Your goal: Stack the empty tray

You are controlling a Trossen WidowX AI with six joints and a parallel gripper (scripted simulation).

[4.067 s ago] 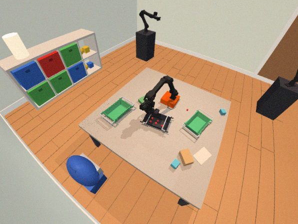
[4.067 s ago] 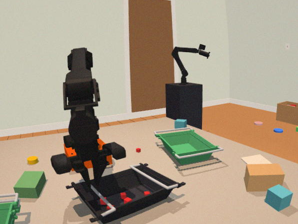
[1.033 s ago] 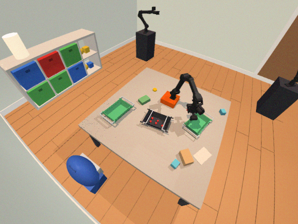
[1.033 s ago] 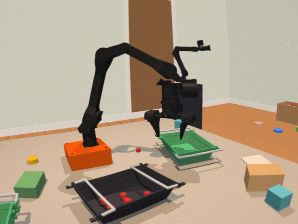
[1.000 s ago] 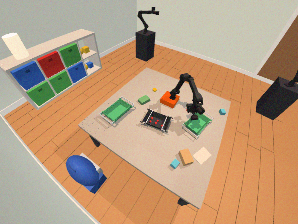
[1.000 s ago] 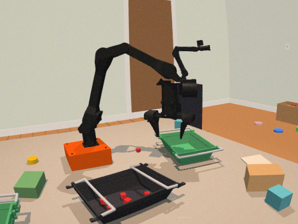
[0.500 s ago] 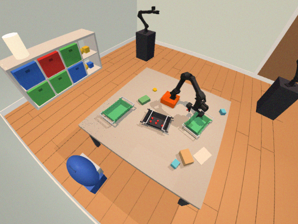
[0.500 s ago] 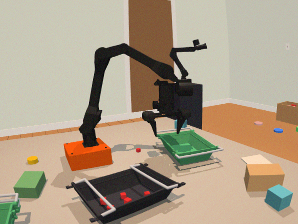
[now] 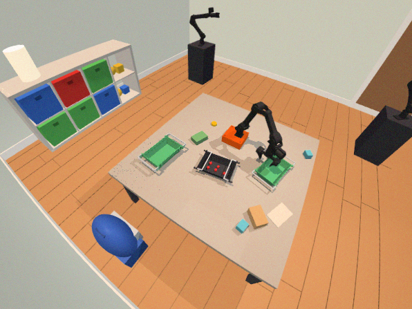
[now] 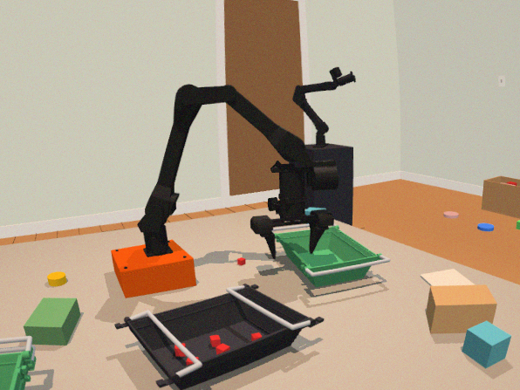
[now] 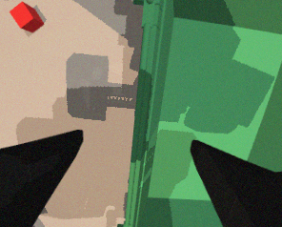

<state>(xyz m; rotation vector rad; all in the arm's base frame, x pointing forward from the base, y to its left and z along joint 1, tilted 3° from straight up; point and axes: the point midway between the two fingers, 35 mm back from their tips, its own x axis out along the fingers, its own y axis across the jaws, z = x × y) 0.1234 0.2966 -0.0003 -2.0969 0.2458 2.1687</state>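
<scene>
My gripper tip is now 11 cm past the red block, 9 cm to the left of it and 3 cm above it. Round my gripper tip: tan box (41 cm ahead, 13 cm to the left, 1 cm below); then green block (56 cm to the right, 8 cm ahead, 2 cm below); then cream pad (30 cm ahead, 25 cm to the left, 4 cm below).
</scene>
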